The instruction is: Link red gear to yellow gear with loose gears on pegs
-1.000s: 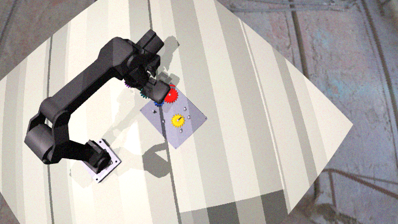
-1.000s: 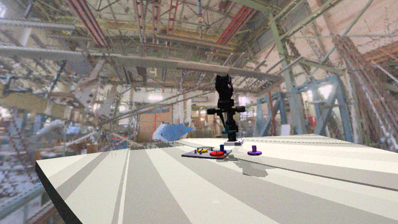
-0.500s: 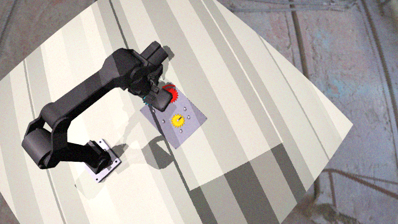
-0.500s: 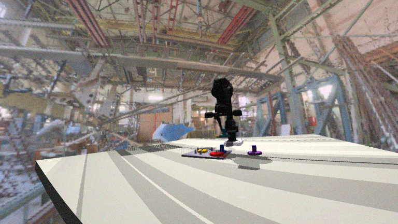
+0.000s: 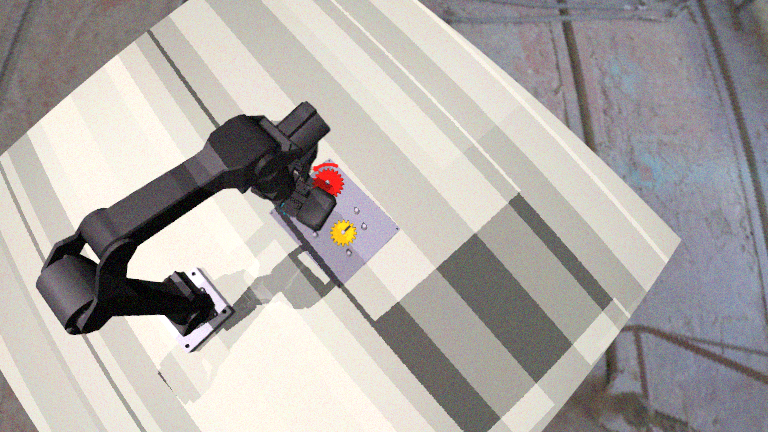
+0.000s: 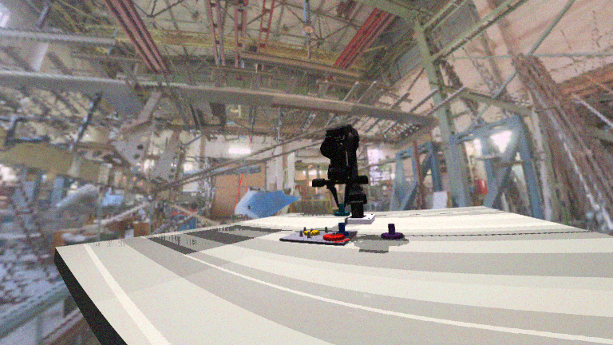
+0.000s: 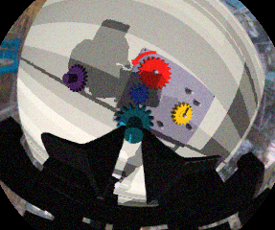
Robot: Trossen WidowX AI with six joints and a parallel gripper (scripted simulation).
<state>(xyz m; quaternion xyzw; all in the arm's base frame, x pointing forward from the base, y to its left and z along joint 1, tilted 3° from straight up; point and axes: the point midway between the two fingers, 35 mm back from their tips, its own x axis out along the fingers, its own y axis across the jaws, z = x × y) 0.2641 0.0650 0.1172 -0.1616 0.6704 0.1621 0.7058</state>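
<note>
Right now my gripper tip is 70 mm above the blue gear, 30 mm short of it and 10 mm to the right of it. Also, from my gripper tip: teal gear 10 mm below; red gear 80 mm below, 80 mm ahead, 10 mm to the left; yellow gear 90 mm to the right, 80 mm below, 50 mm ahead.
</note>
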